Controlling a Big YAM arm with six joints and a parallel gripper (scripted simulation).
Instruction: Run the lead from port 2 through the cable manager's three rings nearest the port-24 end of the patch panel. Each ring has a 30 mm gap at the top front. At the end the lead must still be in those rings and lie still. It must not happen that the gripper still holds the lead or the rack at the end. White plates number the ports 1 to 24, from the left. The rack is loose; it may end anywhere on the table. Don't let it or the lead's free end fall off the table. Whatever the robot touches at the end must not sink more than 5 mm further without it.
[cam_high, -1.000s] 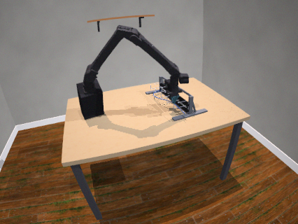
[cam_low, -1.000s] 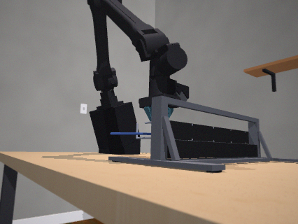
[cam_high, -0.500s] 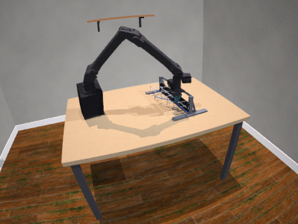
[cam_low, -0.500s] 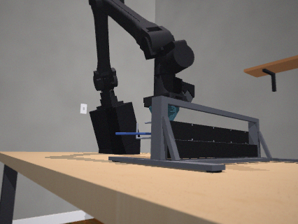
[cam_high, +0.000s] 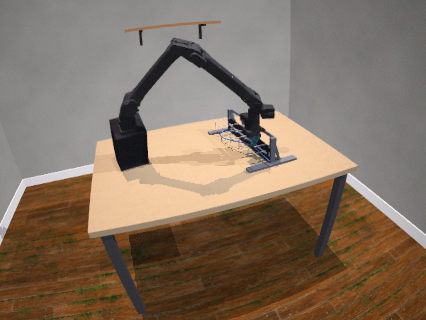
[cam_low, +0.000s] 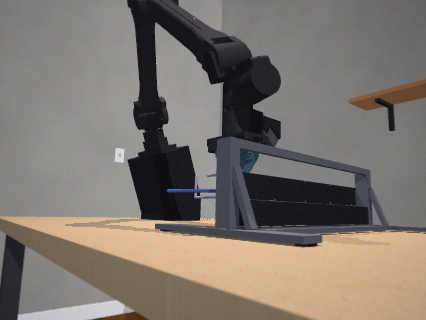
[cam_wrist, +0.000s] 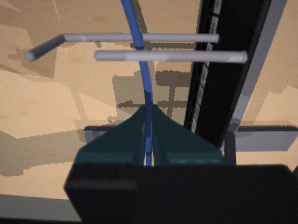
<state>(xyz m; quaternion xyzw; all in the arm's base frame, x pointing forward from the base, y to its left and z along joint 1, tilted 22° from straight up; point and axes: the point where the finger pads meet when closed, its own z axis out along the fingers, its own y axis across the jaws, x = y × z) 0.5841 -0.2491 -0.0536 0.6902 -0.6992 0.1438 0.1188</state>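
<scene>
My hand is 60 mm short of the grey rack, 150 mm to the right of it and 10 mm above it.
</scene>
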